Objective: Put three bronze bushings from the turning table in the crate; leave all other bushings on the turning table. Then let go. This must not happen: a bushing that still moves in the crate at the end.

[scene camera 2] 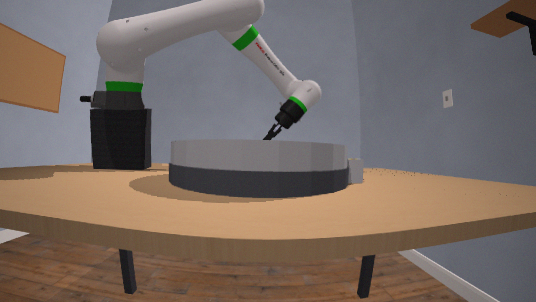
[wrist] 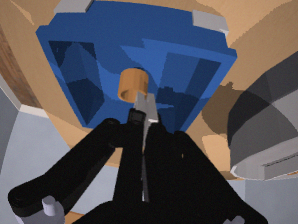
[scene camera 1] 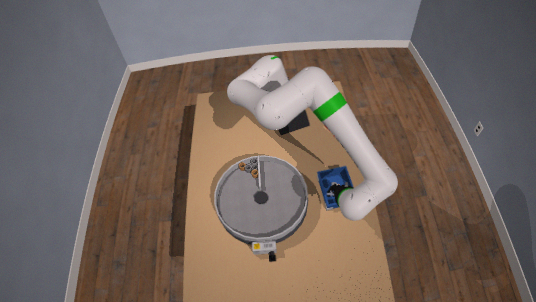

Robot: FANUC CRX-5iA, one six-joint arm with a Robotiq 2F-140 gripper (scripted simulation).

Labels:
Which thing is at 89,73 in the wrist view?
A blue crate.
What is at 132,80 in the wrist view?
A bronze bushing.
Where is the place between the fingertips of my gripper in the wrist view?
143,103

